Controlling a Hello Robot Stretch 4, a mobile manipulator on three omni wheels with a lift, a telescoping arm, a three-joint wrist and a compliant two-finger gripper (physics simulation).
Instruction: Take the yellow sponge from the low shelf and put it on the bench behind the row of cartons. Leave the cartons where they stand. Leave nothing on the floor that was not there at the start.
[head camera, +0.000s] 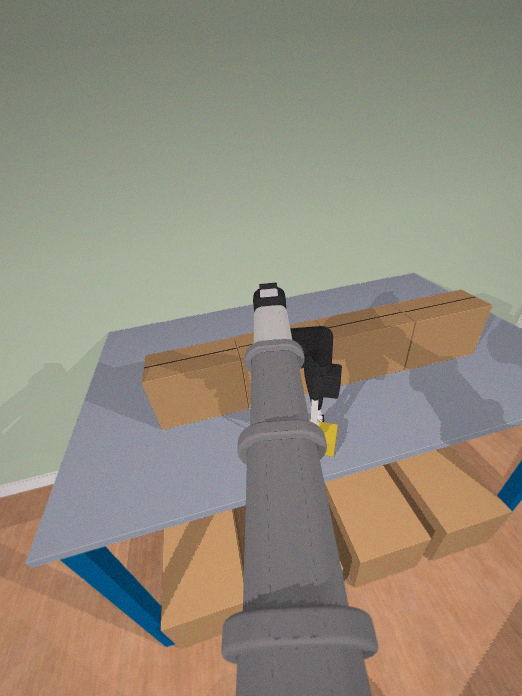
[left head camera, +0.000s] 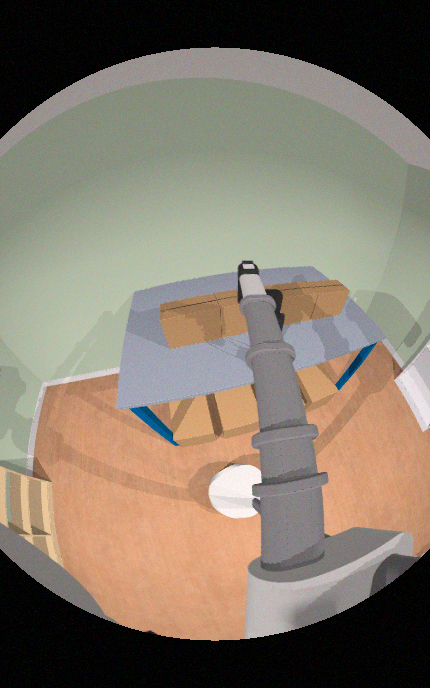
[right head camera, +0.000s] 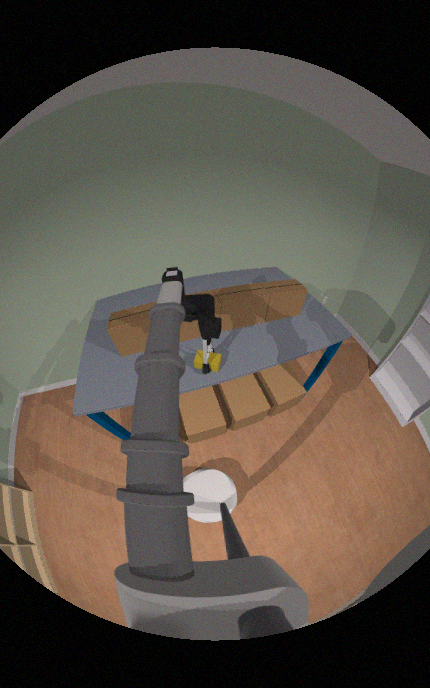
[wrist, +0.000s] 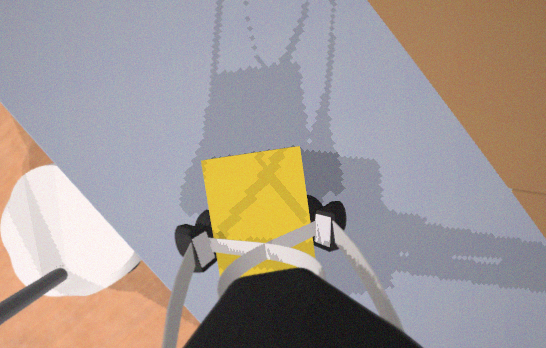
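Seen in the pictures: gripper, fingertip midpoint: (right head camera: 208, 364) (wrist: 259, 221); robot's base, origin of the base link: (left head camera: 237, 489) (right head camera: 207, 494).
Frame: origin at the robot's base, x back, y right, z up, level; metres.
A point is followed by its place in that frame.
My gripper (wrist: 259, 221) @(x -0.565, y 0.088, z 0.886 m) is shut on the yellow sponge (wrist: 257, 195) @(x -0.575, y 0.063, z 0.932 m) (head camera: 331, 440) @(x -0.536, y 0.118, z 0.932 m) (right head camera: 215, 361) @(x -0.542, y 0.116, z 0.933 m), with a fingertip on each side of it. In the wrist view the sponge is over the grey-blue bench (wrist: 125, 90) @(x -0.522, y -0.046, z 0.886 m) (head camera: 140, 466) @(x -0.534, y -0.356, z 0.886 m) (left head camera: 152, 375) @(x -0.495, y -0.385, z 0.886 m) (right head camera: 101, 385) @(x -0.481, y -0.396, z 0.886 m), and its shadow falls on the bench top. The sponge is on the front side of the row of cartons (head camera: 196, 387) @(x -0.670, y -0.209, z 1.012 m) (left head camera: 192, 324) @(x -0.671, y -0.204, z 1.005 m) (right head camera: 283, 304), which stands upright along the bench. Its exact height over the bench is hard to tell. In the left head view the arm hides the sponge. The low shelf does not show clearly.
The arm (head camera: 292, 534) @(x -0.188, y 0.003, z 1.304 m) (left head camera: 286, 507) @(x -0.053, y -0.013, z 1.309 m) (right head camera: 154, 507) @(x -0.068, y 0.008, z 1.309 m) reaches over the bench, and its end is above the row. Large boxes (head camera: 387, 522) @(x -0.646, y 0.392, z 0.242 m) (left head camera: 192, 418) (right head camera: 245, 400) @(x -0.667, y 0.353, z 0.242 m) are under the bench, between blue legs (head camera: 123, 601) @(x -0.370, y -0.481, z 0.500 m) (right head camera: 321, 365) @(x -0.690, y 0.879, z 0.567 m). A white round object (left head camera: 233, 492) @(x 0.008, y -0.038, z 0.187 m) (right head camera: 212, 492) @(x -0.021, y 0.043, z 0.187 m) (wrist: 65, 230) @(x -0.002, y -0.007, z 0.187 m) is on the floor in front.
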